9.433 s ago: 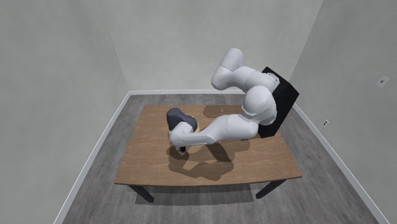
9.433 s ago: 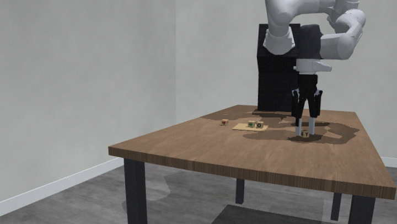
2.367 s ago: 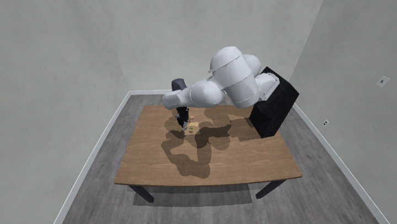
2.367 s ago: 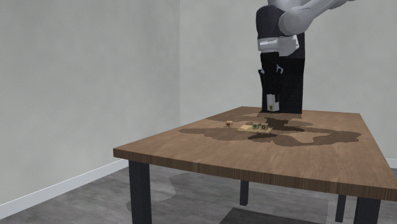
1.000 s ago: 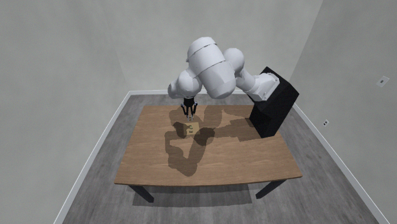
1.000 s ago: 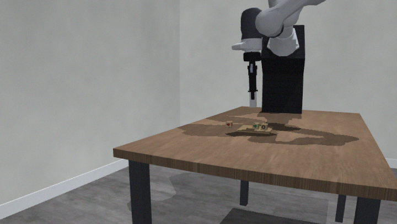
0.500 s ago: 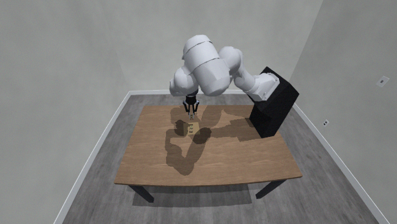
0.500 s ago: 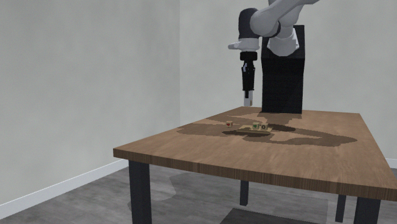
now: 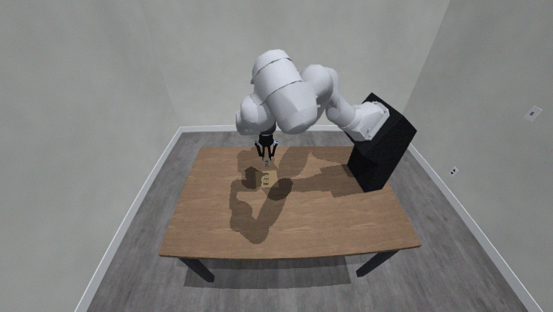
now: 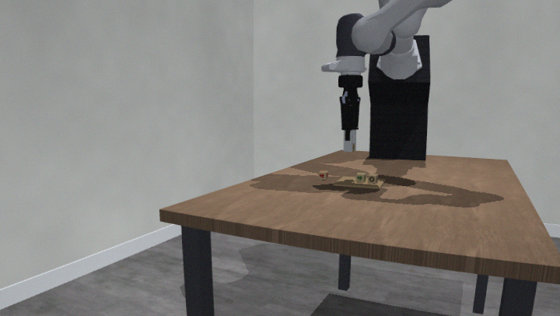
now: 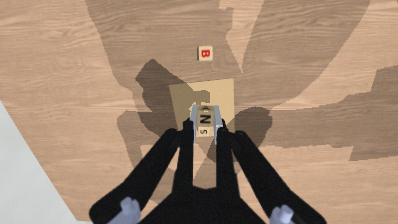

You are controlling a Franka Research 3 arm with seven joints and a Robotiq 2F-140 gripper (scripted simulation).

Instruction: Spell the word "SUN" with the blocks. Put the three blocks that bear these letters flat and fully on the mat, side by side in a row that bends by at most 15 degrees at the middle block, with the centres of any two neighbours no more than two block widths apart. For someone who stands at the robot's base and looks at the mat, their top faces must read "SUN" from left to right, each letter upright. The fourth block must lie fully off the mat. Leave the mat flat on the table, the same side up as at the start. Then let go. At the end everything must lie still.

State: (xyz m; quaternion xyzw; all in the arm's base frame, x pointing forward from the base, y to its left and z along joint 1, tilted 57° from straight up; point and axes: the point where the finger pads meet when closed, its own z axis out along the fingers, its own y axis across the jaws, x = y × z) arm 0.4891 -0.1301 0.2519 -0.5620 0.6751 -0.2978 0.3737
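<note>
Now: the U block 10 mm ahead of my hand, 40 mm to the left of it and 110 mm below it. Also, from my hand: S block 10 mm ahead, 80 mm to the left, 110 mm below; tan mat 10 mm ahead, 40 mm to the left, 130 mm below.
</note>
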